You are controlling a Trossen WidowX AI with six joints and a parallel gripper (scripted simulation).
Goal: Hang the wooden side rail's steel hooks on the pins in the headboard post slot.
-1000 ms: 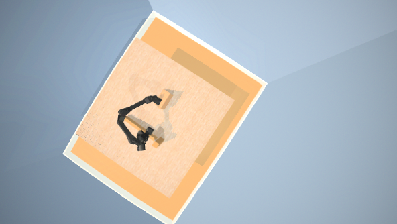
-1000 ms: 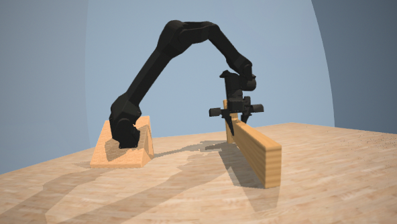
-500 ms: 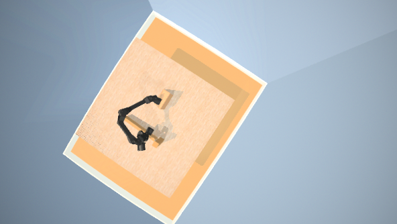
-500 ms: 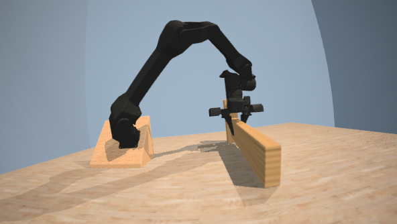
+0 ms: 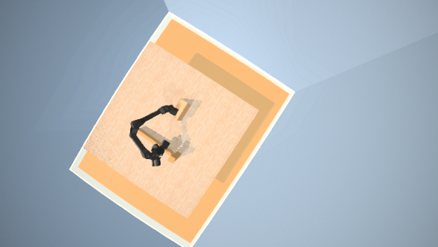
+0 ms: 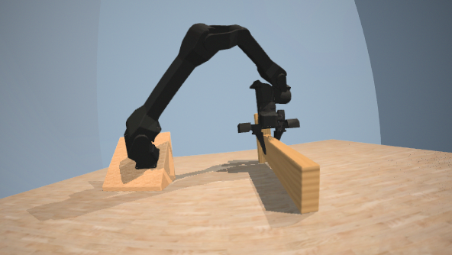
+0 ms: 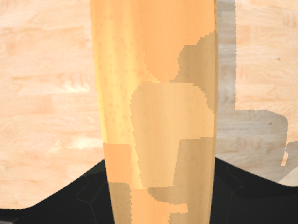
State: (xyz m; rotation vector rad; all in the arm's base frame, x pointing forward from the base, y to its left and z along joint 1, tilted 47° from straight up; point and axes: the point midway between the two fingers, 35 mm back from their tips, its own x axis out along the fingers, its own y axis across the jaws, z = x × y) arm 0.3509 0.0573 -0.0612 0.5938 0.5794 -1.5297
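The headboard post lies 120 mm to the left of my gripper tip and 40 mm above it.
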